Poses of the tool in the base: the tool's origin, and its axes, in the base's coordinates. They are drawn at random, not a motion.
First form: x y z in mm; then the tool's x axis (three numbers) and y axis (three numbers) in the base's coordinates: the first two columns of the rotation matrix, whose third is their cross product.
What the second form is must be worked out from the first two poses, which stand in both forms.
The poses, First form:
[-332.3, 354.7, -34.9, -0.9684, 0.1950, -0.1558, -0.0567, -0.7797, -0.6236]
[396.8, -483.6, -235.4, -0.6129, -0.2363, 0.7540, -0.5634, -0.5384, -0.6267]
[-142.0, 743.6, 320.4, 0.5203, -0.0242, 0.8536, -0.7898, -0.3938, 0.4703]
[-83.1, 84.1, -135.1, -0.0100, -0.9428, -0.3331, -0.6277, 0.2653, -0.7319]
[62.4, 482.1, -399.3, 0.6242, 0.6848, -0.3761, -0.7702, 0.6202, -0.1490]
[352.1, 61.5, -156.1, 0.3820, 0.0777, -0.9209, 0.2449, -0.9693, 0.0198]
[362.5, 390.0, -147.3, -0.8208, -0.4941, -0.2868, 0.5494, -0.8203, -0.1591]
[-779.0, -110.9, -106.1, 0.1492, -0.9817, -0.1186, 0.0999, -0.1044, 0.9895]
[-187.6, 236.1, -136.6, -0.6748, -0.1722, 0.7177, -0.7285, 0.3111, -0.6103]
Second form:
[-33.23, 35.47, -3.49, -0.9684, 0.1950, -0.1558, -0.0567, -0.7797, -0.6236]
[39.68, -48.36, -23.54, -0.6129, -0.2363, 0.7540, -0.5634, -0.5384, -0.6267]
[-14.20, 74.36, 32.04, 0.5203, -0.0242, 0.8536, -0.7898, -0.3938, 0.4703]
[-8.31, 8.41, -13.51, -0.0100, -0.9428, -0.3331, -0.6277, 0.2653, -0.7319]
[6.24, 48.21, -39.93, 0.6242, 0.6848, -0.3761, -0.7702, 0.6202, -0.1490]
[35.21, 6.15, -15.61, 0.3820, 0.0777, -0.9209, 0.2449, -0.9693, 0.0198]
[36.25, 39.00, -14.73, -0.8208, -0.4941, -0.2868, 0.5494, -0.8203, -0.1591]
[-77.90, -11.09, -10.61, 0.1492, -0.9817, -0.1186, 0.0999, -0.1044, 0.9895]
[-18.76, 23.61, -13.66, -0.6748, -0.1722, 0.7177, -0.7285, 0.3111, -0.6103]

